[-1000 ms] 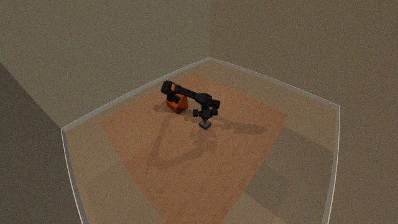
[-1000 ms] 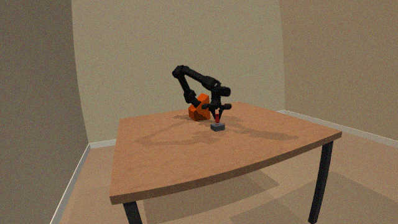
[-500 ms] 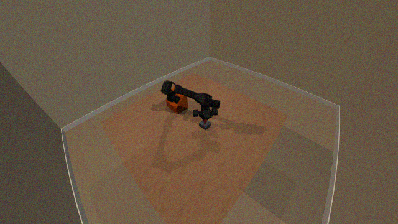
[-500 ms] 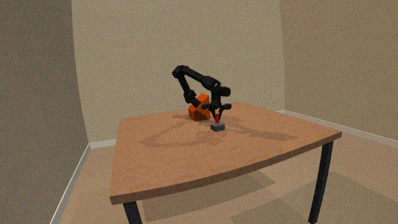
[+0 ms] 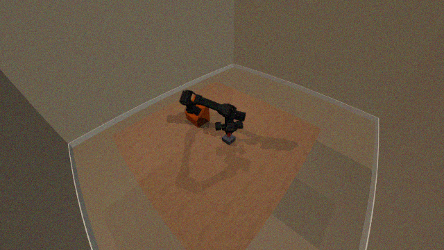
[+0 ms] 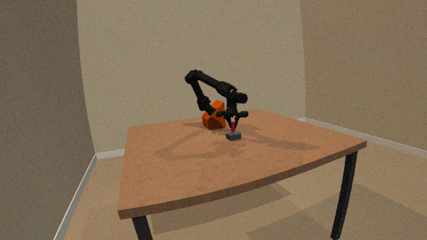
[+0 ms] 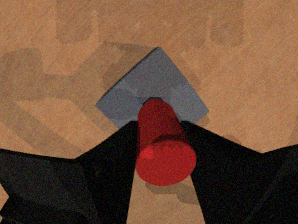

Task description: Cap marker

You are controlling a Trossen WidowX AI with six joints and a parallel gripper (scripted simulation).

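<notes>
The red cap lies 1 cm above my gripper tip. Also, from my gripper tip: holder block (5 cm below).
</notes>
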